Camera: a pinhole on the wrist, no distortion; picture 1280 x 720 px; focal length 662.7 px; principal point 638.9 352.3 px. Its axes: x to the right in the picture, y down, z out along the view. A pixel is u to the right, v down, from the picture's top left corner.
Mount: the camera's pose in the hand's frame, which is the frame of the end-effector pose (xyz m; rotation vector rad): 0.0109 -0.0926 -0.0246 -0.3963 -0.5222 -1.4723
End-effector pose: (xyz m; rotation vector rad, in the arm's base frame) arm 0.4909 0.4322 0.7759 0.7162 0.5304 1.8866
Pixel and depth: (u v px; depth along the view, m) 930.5 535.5 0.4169
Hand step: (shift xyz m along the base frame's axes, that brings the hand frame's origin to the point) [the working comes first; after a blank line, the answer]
In the camera's frame: 0.1834 0.1152 0.4169

0.2691 0.1061 0.3313
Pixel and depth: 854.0 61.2 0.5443
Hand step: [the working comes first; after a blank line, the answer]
In the camera's frame: 0.1767 -0.2391 0.5443

0.4051 -0.2451 0.3342
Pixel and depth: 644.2 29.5 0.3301
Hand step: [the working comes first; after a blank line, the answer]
In the camera's frame: 0.0026 -0.1608 0.3301

0.1705 -0.1838 0.1808
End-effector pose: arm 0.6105 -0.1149 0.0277 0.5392 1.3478 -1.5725
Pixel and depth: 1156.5 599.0 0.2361
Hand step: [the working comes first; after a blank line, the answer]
In the camera's frame: 0.1844 0.0879 0.2361

-0.0613 -0.2963 0.0697
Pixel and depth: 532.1 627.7 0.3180
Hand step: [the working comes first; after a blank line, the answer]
In the camera's frame: -0.0512 0.1322 0.3180

0.1204 -0.2344 -0.0958
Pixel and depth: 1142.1 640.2 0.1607
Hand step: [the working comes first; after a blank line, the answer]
In the camera's frame: 0.1220 0.0698 0.1607

-0.0723 -0.2000 0.0468
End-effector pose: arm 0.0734 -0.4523 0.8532 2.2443 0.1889 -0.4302
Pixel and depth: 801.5 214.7 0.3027
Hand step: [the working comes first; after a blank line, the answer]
In the camera's frame: 0.0743 -0.0629 0.3027

-0.1335 -0.2056 -0.1240
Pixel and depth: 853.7 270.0 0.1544
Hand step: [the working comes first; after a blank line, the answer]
In the camera's frame: 0.0500 -0.0192 0.1544

-0.0648 -0.0662 -0.1060
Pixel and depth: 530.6 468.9 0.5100
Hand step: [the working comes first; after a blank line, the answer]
In the camera's frame: -0.0833 0.0897 0.5100

0.0350 -0.4438 -0.0463
